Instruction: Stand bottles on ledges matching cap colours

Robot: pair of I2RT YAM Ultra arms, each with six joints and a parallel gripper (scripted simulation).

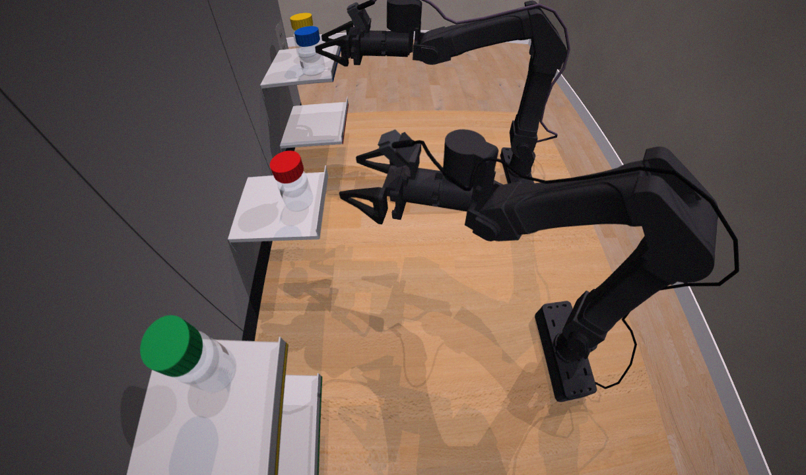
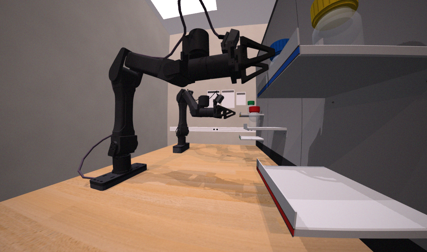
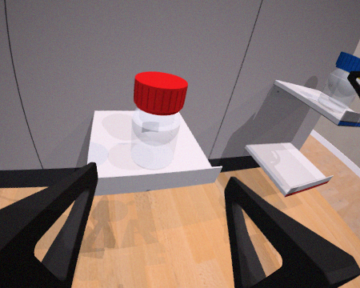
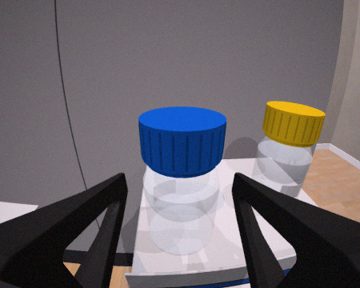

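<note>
The blue-capped bottle is 30 mm ahead of my right hand and 20 mm below it. The rest, counted from my right hand: yellow-capped bottle 70 mm ahead, 110 mm to the right, 20 mm below; then grey wall 160 mm ahead, 350 mm to the left, 80 mm above; then red-capped bottle 10 mm ahead, 330 mm to the left, 120 mm below.
</note>
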